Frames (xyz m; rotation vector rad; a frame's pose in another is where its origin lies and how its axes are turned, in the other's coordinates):
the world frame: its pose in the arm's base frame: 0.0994 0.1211 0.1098 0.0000 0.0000 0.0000
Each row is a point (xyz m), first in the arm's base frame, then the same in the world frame.
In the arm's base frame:
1: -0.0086 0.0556 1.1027
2: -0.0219 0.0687 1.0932
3: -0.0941 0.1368 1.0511
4: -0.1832 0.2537 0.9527
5: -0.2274 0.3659 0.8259
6: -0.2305 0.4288 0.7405
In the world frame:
1: -0.1080 -0.0655 0.9929
2: -0.1213 -0.0524 0.9834
3: -0.1935 0.0157 0.9413
4: -0.2826 0.1326 0.8429
5: -0.3268 0.2448 0.7161
6: -0.3299 0.3077 0.6307

